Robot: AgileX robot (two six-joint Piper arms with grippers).
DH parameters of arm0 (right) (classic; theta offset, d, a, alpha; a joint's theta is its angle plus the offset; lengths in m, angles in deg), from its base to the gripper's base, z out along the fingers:
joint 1: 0 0.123 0 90
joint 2: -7.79 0 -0.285 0
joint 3: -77.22 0 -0.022 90
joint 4: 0 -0.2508 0 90
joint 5: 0 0 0.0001 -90
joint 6: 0 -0.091 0 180
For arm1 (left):
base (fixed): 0 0 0 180
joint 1: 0 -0.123 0 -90
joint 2: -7.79 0 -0.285 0
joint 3: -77.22 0 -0.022 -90
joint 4: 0 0.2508 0 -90
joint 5: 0 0 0.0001 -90
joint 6: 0 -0.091 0 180
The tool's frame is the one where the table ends.
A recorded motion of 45 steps. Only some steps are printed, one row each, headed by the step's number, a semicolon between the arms.
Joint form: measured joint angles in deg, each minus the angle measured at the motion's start. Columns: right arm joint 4, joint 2, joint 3, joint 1, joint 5, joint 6; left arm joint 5, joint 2, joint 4, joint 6, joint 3, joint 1.
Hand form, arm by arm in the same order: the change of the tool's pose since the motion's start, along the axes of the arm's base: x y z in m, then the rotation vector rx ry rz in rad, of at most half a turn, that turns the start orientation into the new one. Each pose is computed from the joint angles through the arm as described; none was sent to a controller.
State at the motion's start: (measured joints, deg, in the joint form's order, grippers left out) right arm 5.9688 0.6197 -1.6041 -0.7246 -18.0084 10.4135; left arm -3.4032 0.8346 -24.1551 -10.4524 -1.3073 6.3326
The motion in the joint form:
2: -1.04 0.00 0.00 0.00 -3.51 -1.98; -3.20 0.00 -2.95 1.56 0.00 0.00
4: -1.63 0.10 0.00 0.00 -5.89 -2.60; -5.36 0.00 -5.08 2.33 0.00 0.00
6: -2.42 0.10 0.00 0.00 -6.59 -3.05; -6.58 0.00 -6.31 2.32 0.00 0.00
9: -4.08 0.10 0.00 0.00 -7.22 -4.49; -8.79 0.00 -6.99 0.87 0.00 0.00
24: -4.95 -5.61 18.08 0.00 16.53 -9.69; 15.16 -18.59 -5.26 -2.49 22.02 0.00
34: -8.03 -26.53 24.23 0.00 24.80 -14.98; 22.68 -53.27 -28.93 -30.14 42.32 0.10
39: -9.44 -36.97 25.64 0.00 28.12 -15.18; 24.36 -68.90 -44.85 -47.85 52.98 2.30
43: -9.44 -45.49 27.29 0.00 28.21 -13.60; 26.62 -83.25 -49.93 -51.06 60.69 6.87
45: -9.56 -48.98 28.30 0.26 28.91 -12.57; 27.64 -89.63 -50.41 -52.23 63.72 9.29
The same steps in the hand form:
2: -0.0022 0.0000 0.0051 0.0486 -0.0605 0.0209; -0.0005 0.0026 0.0043 -0.0853 -0.0422 0.0158
4: -0.0041 -0.0001 0.0086 0.0675 -0.1035 0.0304; -0.0009 0.0047 0.0071 -0.1403 -0.0705 0.0279
6: -0.0047 -0.0005 0.0096 0.0881 -0.1159 0.0353; -0.0012 0.0060 0.0086 -0.1642 -0.0867 0.0365
9: -0.0052 -0.0016 0.0105 0.1394 -0.1273 0.0476; -0.0019 0.0080 0.0113 -0.1561 -0.1205 0.0584
24: -0.0074 -0.0028 0.0743 0.2471 0.0699 0.0558; 0.0217 -0.0138 0.0874 -0.0147 0.1777 -0.1264
34: 0.0532 -0.0032 0.0705 0.4057 0.4672 0.0311; 0.1341 -0.0416 0.1254 0.0702 0.4381 -0.2987
39: 0.0835 -0.0030 0.0521 0.4413 0.6797 -0.0046; 0.1985 -0.0654 0.1319 0.0963 0.4429 -0.4129
43: 0.1082 -0.0033 0.0399 0.4167 0.8005 -0.0305; 0.2508 -0.1034 0.1048 0.0733 0.5473 -0.5369
45: 0.1181 -0.0026 0.0347 0.3996 0.8571 -0.0358; 0.2698 -0.1245 0.0844 0.0931 0.6026 -0.5978

